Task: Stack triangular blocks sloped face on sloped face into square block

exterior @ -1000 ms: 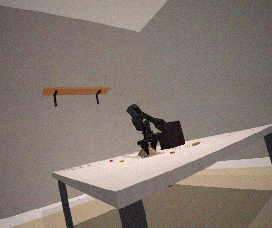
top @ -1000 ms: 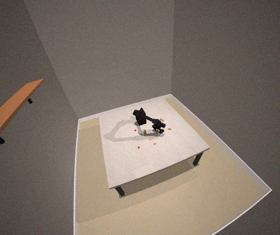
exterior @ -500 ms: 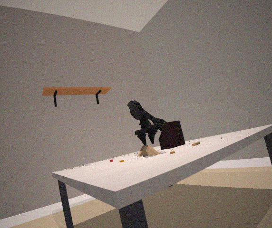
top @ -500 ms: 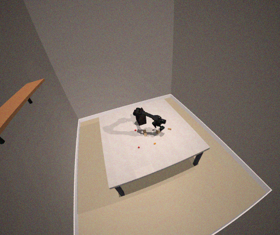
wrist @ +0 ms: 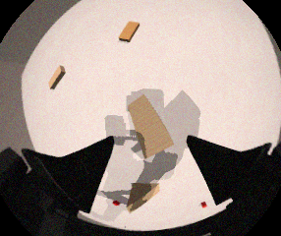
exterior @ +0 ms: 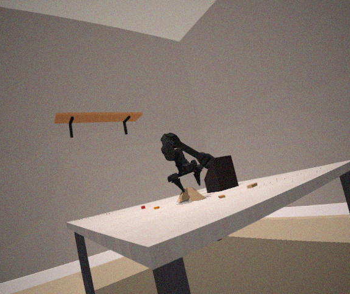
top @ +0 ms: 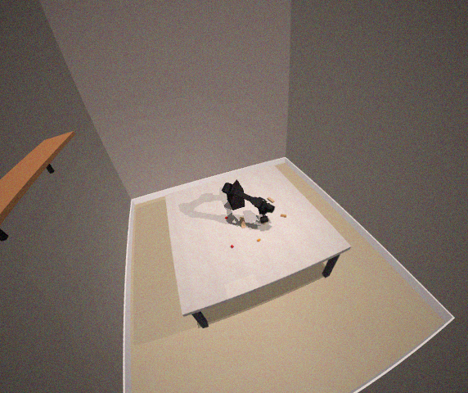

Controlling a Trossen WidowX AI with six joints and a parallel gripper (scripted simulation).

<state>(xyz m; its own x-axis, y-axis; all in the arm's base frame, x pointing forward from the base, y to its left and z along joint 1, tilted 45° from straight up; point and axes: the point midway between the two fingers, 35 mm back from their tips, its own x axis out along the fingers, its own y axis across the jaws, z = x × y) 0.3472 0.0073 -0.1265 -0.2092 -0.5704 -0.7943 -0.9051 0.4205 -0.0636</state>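
The triangular block is 4 cm below my gripper tip. Round my gripper tip: orange piece: 14 cm ahead, 13 cm to the right, 5 cm below.
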